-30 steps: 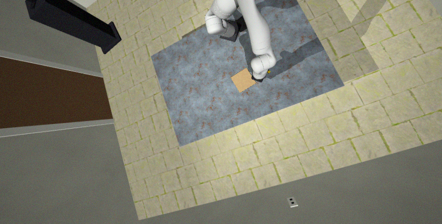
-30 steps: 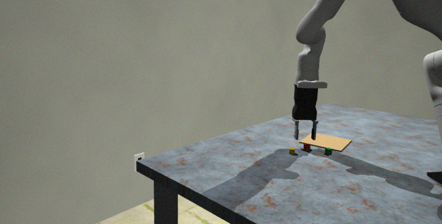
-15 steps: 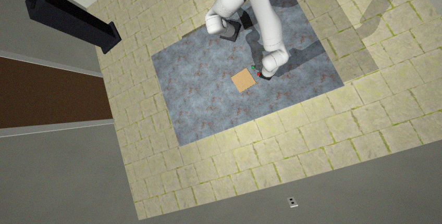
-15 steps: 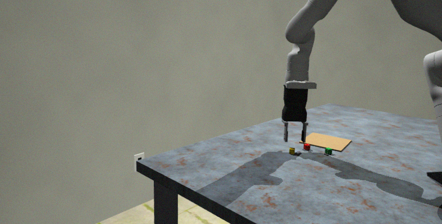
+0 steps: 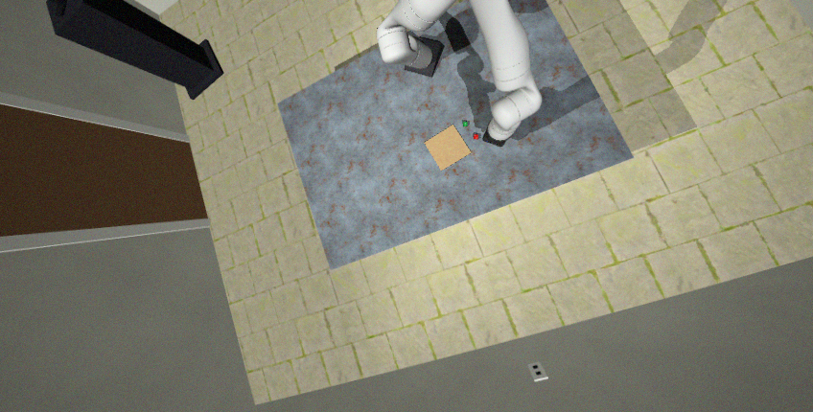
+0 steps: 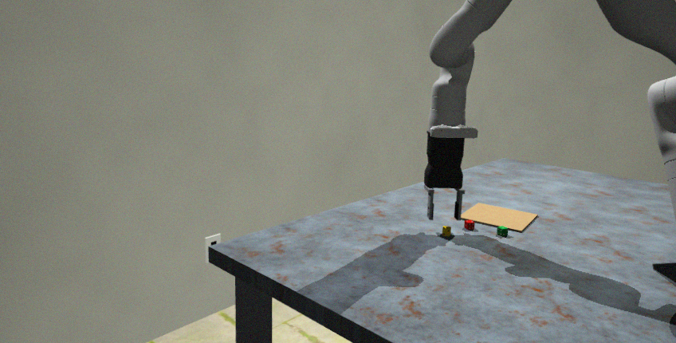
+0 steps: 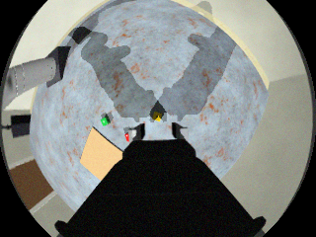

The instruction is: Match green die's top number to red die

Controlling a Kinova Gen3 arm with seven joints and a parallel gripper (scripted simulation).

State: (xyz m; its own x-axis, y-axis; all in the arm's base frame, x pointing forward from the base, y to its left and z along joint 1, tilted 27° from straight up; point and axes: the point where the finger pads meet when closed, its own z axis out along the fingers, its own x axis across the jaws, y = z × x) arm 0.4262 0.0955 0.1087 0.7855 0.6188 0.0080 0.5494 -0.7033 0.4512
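My gripper is now 1 cm past the yellow die, 2 cm to the right of it and 4 cm above it. The rest, counted from my hand: red die (4 cm behind, 5 cm to the right, 4 cm below); tan mat (7 cm behind, 17 cm to the right, 4 cm below); green die (11 cm behind, 6 cm to the right, 4 cm below).
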